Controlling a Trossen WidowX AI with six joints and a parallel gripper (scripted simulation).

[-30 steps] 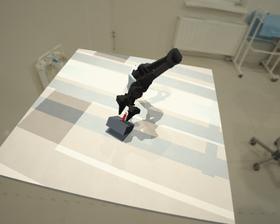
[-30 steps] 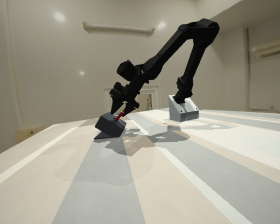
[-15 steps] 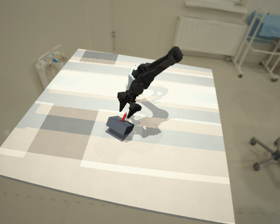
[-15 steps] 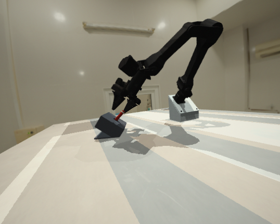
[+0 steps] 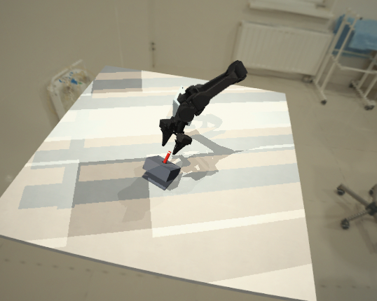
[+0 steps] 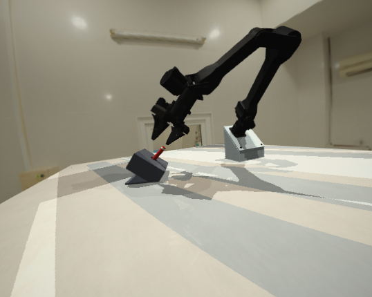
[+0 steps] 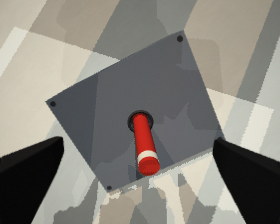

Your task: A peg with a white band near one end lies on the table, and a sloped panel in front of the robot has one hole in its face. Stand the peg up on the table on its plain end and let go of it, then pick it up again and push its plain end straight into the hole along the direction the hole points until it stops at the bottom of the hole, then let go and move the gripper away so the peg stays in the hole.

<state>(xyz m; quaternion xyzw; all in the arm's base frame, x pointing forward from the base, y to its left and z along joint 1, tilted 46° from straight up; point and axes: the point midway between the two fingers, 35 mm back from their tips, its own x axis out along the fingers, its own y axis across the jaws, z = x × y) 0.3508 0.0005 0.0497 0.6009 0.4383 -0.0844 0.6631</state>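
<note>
The red peg lies 3 cm below my gripper tip. Round my gripper tip: dark sloped panel 4 cm ahead, 1 cm to the right, 8 cm below.
</note>
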